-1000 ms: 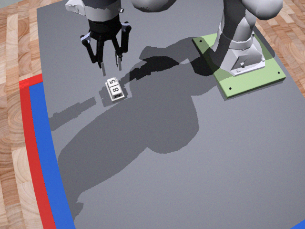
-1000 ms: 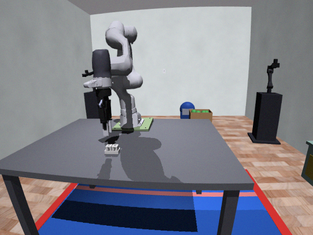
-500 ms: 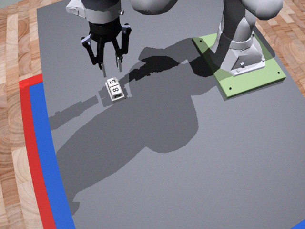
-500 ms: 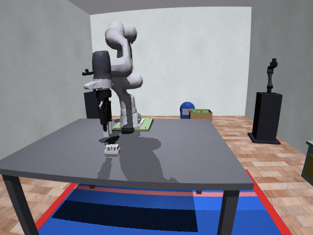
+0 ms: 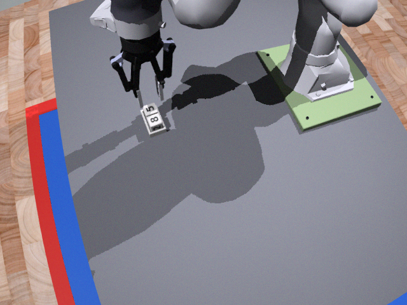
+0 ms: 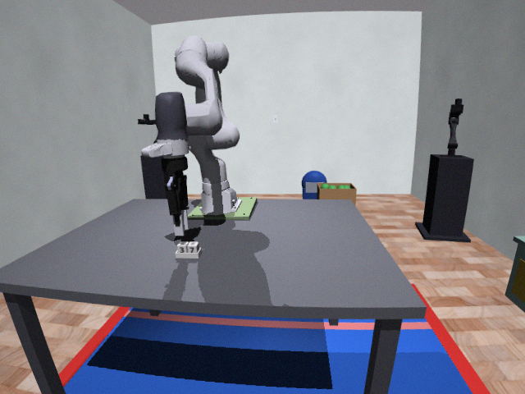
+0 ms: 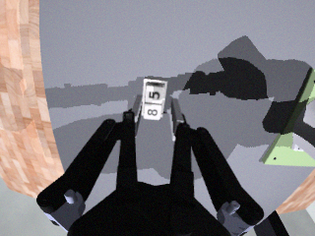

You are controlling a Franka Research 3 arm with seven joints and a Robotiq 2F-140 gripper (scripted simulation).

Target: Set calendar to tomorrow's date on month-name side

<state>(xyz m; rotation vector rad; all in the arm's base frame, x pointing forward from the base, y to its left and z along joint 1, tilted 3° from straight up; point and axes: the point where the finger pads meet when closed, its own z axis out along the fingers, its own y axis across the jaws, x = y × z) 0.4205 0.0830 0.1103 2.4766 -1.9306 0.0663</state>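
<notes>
Right now the tray is 2 cm to the left of my hand and 10 cm below it.
</notes>
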